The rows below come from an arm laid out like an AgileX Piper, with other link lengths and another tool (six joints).
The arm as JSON. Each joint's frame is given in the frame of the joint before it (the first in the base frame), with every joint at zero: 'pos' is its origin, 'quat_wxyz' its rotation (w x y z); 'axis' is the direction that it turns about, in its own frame. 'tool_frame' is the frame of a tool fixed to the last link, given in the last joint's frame.
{
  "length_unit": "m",
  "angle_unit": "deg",
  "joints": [
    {
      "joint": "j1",
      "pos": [
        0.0,
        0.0,
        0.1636
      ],
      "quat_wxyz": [
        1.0,
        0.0,
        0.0,
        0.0
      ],
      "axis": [
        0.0,
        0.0,
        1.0
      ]
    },
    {
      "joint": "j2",
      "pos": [
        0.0,
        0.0,
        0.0
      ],
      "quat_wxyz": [
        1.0,
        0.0,
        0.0,
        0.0
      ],
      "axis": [
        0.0,
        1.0,
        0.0
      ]
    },
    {
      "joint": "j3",
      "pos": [
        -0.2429,
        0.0,
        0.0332
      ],
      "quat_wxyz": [
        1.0,
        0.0,
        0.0,
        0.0
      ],
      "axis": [
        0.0,
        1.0,
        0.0
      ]
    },
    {
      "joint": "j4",
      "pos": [
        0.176,
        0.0,
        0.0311
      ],
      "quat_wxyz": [
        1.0,
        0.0,
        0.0,
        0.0
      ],
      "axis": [
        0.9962,
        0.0,
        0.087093
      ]
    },
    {
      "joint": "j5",
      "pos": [
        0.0,
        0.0,
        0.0
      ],
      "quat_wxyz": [
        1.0,
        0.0,
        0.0,
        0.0
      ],
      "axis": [
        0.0,
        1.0,
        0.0
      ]
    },
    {
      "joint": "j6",
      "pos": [
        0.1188,
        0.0,
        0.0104
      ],
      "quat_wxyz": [
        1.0,
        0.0,
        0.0,
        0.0
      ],
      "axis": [
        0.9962,
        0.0,
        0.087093
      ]
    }
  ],
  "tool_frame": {
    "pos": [
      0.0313,
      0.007,
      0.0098
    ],
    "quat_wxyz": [
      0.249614,
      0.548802,
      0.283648,
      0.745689
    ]
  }
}
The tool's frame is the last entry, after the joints.
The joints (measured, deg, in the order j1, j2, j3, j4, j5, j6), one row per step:
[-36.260, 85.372, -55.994, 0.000, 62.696, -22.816]
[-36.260, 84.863, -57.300, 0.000, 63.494, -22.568]
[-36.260, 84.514, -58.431, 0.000, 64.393, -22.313]
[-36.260, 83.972, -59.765, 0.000, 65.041, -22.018]
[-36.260, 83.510, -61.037, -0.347, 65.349, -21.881]
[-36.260, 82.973, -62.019, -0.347, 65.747, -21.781]
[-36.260, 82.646, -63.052, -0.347, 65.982, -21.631]
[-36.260, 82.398, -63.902, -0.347, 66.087, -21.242]
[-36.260, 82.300, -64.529, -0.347, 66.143, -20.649]
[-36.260, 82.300, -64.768, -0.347, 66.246, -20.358]
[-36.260, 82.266, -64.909, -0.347, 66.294, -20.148]
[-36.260, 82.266, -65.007, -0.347, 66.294, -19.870]
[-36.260, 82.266, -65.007, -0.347, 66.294, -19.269]
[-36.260, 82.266, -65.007, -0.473, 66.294, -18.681]
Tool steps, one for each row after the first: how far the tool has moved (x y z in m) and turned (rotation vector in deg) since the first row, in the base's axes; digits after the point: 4 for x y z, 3 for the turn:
[0.0019, -0.0014, 0.0057, -0.590, -0.829, -0.248]
[0.0030, -0.0022, 0.0104, -0.919, -1.308, -0.502]
[0.0050, -0.0037, 0.0165, -1.623, -2.314, -0.796]
[0.0069, -0.0062, 0.0222, -2.714, -3.286, -0.815]
[0.0082, -0.0071, 0.0274, -3.363, -4.200, -0.919]
[0.0101, -0.0085, 0.0321, -4.009, -5.122, -1.072]
[0.0117, -0.0098, 0.0361, -4.553, -5.956, -1.462]
[0.0131, -0.0108, 0.0387, -4.884, -6.544, -2.052]
[0.0135, -0.0111, 0.0395, -4.934, -6.676, -2.342]
[0.0137, -0.0113, 0.0401, -4.986, -6.796, -2.551]
[0.0140, -0.0115, 0.0405, -5.015, -6.897, -2.827]
[0.0140, -0.0116, 0.0405, -4.955, -6.942, -3.424]
[0.0139, -0.0119, 0.0405, -4.996, -6.918, -3.972]

